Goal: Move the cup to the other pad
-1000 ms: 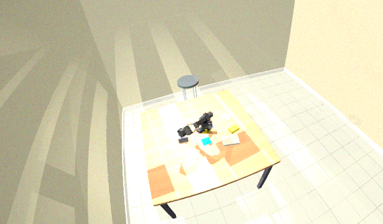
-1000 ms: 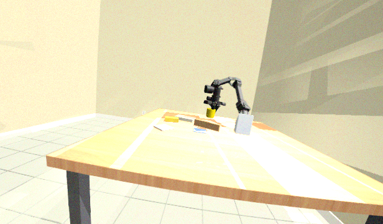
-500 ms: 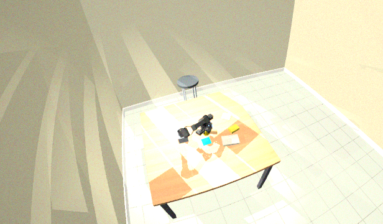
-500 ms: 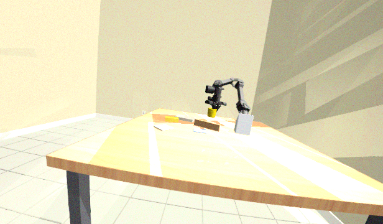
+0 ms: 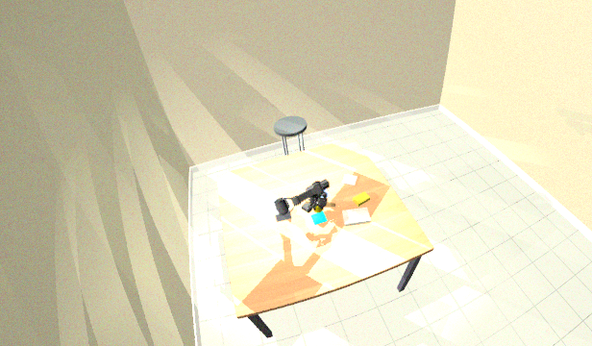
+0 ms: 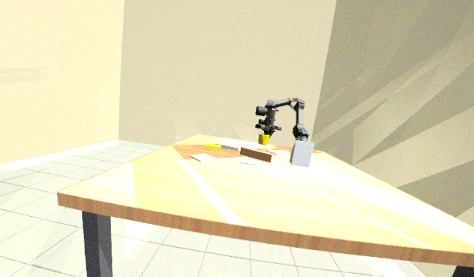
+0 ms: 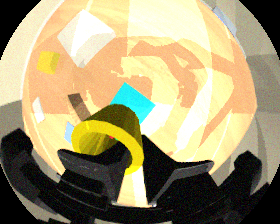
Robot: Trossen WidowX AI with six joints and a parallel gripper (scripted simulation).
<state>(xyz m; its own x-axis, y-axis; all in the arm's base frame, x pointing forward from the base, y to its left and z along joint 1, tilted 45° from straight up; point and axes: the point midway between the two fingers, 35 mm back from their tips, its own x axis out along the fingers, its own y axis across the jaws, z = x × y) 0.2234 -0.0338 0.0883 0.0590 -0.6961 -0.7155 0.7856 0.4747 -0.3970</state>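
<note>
My gripper tip is now 20 mm short of the cyan pad, 10 mm to the right of it and 120 mm above it. The rest, counted from my gripper tip: white book 270 mm ahead, 50 mm to the right, 100 mm below; yellow cup 20 mm ahead, 20 mm to the left; brown plank 50 mm ahead, 120 mm to the left, 100 mm below.
</note>
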